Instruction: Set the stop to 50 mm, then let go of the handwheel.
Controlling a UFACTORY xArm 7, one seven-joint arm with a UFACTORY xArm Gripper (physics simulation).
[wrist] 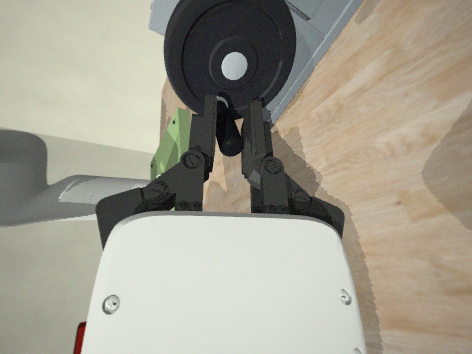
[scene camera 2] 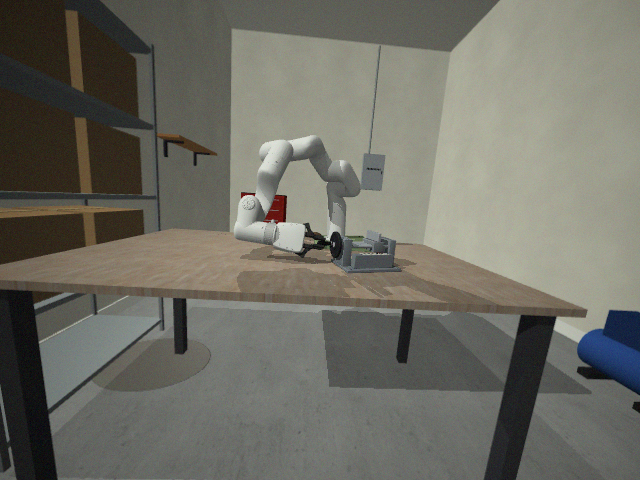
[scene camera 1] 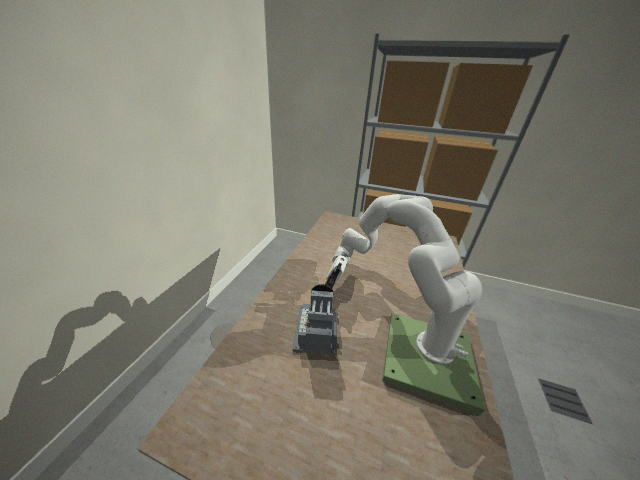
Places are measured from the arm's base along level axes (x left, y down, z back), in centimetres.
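Pixels of known places: gripper, between the fingertips: (wrist: 230,112) (scene camera 2: 324,243) (scene camera 1: 327,288); arm's base, origin of its link: (scene camera 1: 435,347).
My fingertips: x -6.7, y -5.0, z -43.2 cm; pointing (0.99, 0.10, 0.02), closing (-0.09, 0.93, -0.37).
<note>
For each thing: its top centre in the pictures, then the offset to it from my fingertips. "pt": a spot on its surface instead. Level surfaces: height alone.
- black handwheel, a spot on its surface: (wrist: 200,50) (scene camera 2: 335,237) (scene camera 1: 322,288) pt dx +3.3, dy -2.4, dz -1.0 cm
- grey crosswise block, centre of its top: (scene camera 1: 319,312) (scene camera 2: 374,231) dx +17.5, dy -4.9, dz +3.2 cm
- pale marked scale, a spot on its surface: (scene camera 1: 303,320) pt dx +17.4, dy +2.1, dz -2.6 cm
- wooden table, height of its surface: dy +7.5 cm
The black handwheel (scene camera 1: 321,287) (scene camera 2: 336,245) (wrist: 200,50) stands upright on the end of the grey stop device (scene camera 1: 316,339) (scene camera 2: 372,261) (wrist: 311,27). Its black crank handle (wrist: 230,142) points out between my fingers. My gripper (scene camera 1: 329,285) (scene camera 2: 329,244) (wrist: 230,112) is shut on this handle, with its fingertips close to the wheel's face, below the pale hub in the wrist view. In scene camera 1 a grey crosswise block (scene camera 1: 320,315) sits on the device's rods, beside a pale marked scale (scene camera 1: 303,320). The scale's marks are too small to read.
The device stands on the wooden table (scene camera 1: 248,413) (scene camera 2: 170,263) (wrist: 400,175). My arm's base is on a green plate (scene camera 1: 408,379) (wrist: 172,145) beside it. A shelf rack (scene camera 1: 368,93) with brown boxes stands beyond the table. A red cabinet (scene camera 2: 279,207) stands behind the arm.
</note>
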